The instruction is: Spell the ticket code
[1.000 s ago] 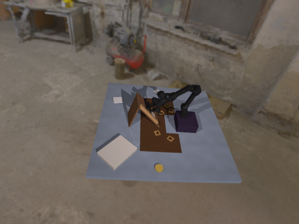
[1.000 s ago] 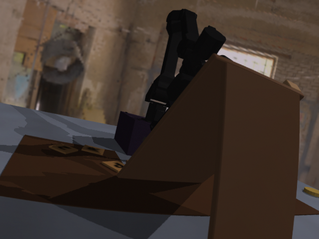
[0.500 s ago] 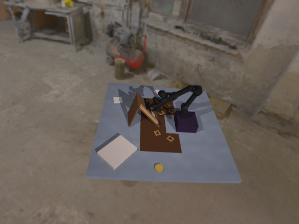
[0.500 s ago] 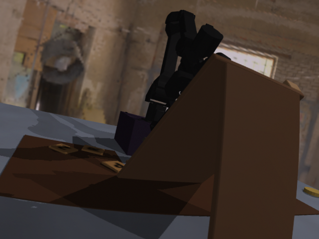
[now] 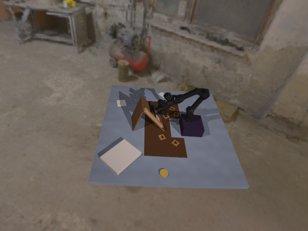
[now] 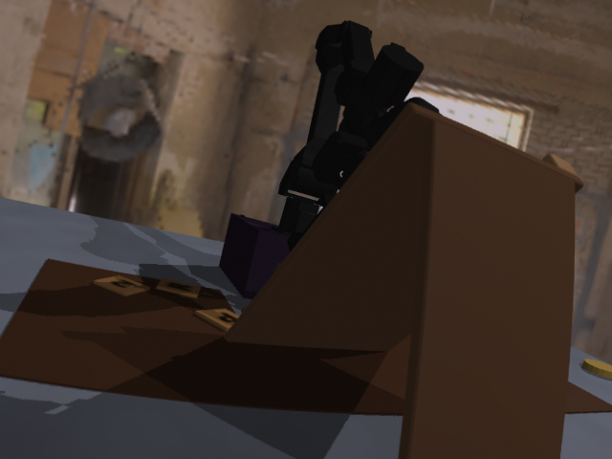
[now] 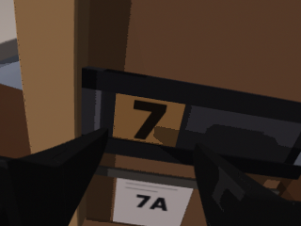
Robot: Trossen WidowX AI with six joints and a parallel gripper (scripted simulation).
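My gripper tip is now 10 cm above the white ticket, 3 cm past it and 2 cm to the left of it. Also, from my gripper tip: yellow disc 55 cm to the left, 17 cm below, 8 cm behind; then brown mat 18 cm below, 14 cm behind, 1 cm to the left.
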